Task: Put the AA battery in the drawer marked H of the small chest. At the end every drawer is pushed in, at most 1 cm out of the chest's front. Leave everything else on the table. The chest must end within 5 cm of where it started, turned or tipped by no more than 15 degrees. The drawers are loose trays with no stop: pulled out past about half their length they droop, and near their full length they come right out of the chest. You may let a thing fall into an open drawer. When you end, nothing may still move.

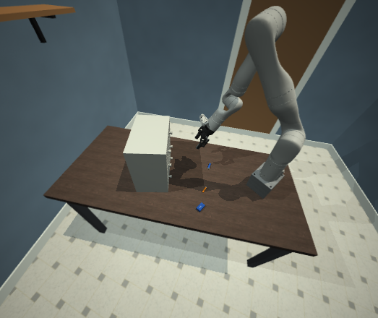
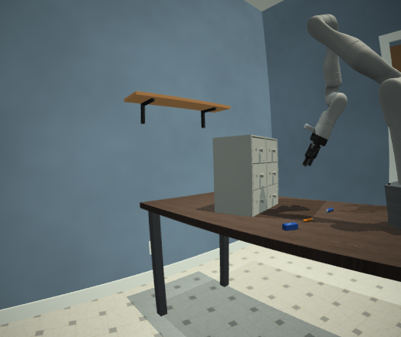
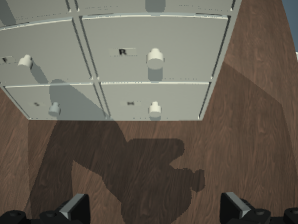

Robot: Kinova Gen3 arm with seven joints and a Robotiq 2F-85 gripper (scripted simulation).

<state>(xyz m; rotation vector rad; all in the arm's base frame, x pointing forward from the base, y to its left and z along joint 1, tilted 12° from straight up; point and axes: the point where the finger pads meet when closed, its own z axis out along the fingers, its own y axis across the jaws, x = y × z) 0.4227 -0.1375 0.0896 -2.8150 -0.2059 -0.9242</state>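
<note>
The drawer marked H lies 25 cm ahead of my hand, 4 cm to the left of it and 17 cm below it. Also, from my hand: blue block 8 cm behind, 31 cm to the left, 20 cm below; then orange AA battery 9 cm behind, 20 cm to the left, 20 cm below.
</note>
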